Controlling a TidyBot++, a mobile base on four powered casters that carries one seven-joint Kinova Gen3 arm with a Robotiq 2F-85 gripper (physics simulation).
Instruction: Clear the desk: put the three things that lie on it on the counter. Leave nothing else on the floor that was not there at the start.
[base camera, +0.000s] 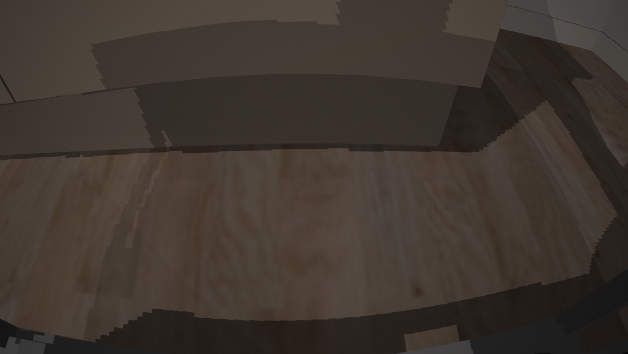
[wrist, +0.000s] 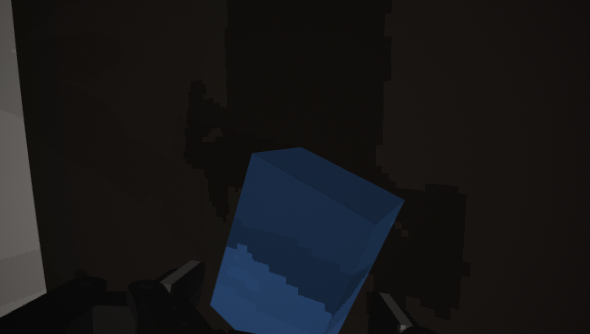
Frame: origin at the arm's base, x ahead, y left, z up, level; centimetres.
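Seen in the pictures: gripper, fingertip midpoint: (wrist: 285, 296).
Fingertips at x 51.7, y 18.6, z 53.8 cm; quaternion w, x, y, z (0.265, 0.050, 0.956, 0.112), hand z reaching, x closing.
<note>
Offsets run from my fingertips to a thing's top centre. "pt": to the spot under its first point. Level surfaces: height alone.
A blue block @[dx -0.5, dy -2.0, dz +1.5 cm] (wrist: 305, 240) shows at the lower middle of the wrist view, turned at an angle and leaning relative to the gripper. My gripper (wrist: 285, 296) is open, with one fingertip on each side of the block and a gap to each. A dark surface @[dz -2.5 cm] (wrist: 475, 100), which looks like the counter top, lies below; whether the block rests flat on it is too dark to tell. The pale cabinet front @[pt dx -4.5, dy -20.9, dz -87.7 cm] (base camera: 300, 110), apparently the counter's base, stands ahead in the base view. The desk and the other two things do not show in either view.
The wooden floor @[dz -93.5 cm] (base camera: 300, 225) lies between the base and the cabinet front. The cabinet ends at the right, where more floor and a pale wall (base camera: 580, 20) show. A light grey surface (wrist: 20, 175) borders the dark one at the left of the wrist view. Shadows cross both views.
</note>
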